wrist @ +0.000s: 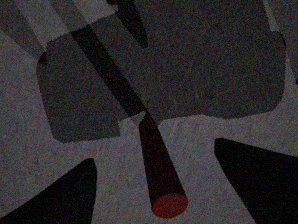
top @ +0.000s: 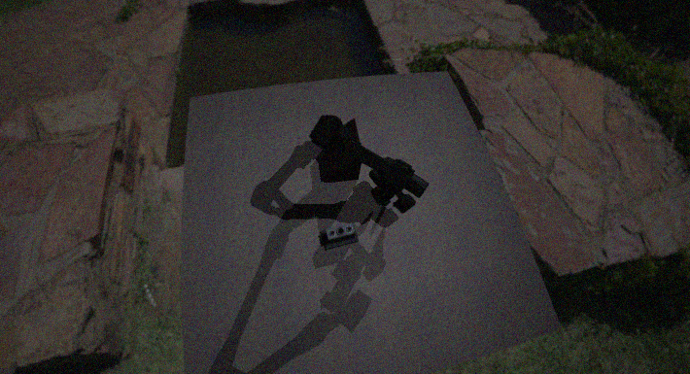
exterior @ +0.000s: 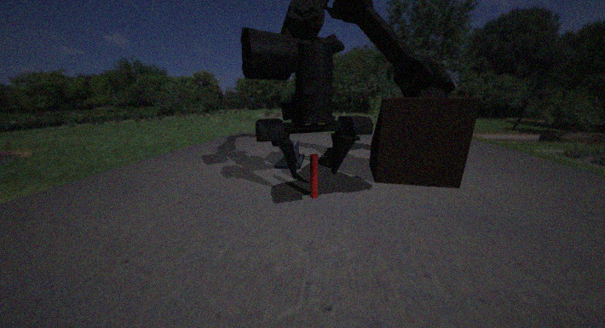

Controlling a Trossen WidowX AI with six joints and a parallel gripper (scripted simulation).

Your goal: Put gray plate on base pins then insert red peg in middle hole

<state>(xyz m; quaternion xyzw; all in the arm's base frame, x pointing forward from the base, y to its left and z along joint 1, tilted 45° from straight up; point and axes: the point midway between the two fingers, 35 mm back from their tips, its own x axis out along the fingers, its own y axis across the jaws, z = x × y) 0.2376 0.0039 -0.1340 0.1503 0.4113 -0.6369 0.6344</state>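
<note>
My gripper tip is 80 mm short of the gray plate and 210 mm to the left of it. Also, from my gripper tip: base (80 mm ahead, 210 mm to the right, 30 mm below); red peg (right at my gripper tip).
</note>
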